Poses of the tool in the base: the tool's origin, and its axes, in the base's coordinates. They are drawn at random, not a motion.
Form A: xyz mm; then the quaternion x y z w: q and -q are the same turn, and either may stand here.
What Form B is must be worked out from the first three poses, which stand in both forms.
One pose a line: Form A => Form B
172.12 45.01 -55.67 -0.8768 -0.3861 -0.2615 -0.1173 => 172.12 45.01 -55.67 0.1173 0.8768 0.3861 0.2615
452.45 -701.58 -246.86 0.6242 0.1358 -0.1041 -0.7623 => 452.45 -701.58 -246.86 0.7623 -0.6242 -0.1358 0.1041
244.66 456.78 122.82 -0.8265 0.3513 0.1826 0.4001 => 244.66 456.78 122.82 0.4001 -0.8265 0.3513 0.1826
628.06 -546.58 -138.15 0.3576 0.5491 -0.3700 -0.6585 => 628.06 -546.58 -138.15 0.6585 -0.3576 -0.5491 0.3700
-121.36 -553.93 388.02 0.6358 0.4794 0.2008 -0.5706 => -121.36 -553.93 388.02 0.5706 -0.6358 -0.4794 -0.2008
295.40 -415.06 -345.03 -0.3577 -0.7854 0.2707 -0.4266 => 295.40 -415.06 -345.03 0.4266 0.3577 0.7854 -0.2707
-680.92 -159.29 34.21 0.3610 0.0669 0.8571 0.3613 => -680.92 -159.29 34.21 0.3613 0.3610 0.0669 0.8571
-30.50 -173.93 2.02 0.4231 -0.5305 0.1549 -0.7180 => -30.50 -173.93 2.02 0.7180 -0.4231 0.5305 -0.1549
